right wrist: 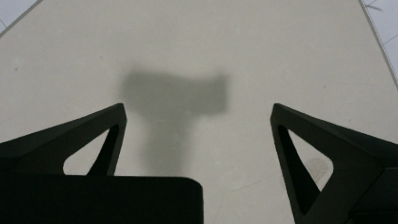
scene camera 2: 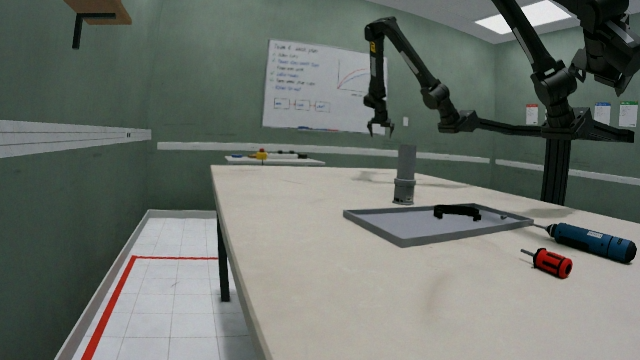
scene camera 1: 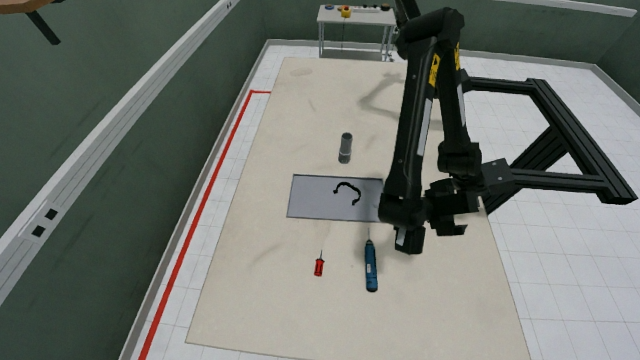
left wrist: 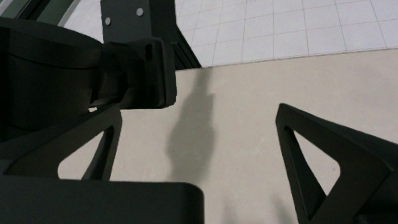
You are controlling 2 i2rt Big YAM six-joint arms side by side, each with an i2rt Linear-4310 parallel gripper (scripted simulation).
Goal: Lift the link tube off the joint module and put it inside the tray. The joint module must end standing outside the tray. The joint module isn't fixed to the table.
Labels:
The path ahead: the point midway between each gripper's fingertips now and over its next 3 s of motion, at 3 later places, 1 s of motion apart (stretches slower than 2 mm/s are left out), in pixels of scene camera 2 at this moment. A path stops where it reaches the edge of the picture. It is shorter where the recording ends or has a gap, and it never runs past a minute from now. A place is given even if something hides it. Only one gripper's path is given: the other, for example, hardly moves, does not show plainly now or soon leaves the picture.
My left gripper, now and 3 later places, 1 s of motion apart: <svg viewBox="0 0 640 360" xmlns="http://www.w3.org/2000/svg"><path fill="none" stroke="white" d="M601 87L598 125L532 166L426 150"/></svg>

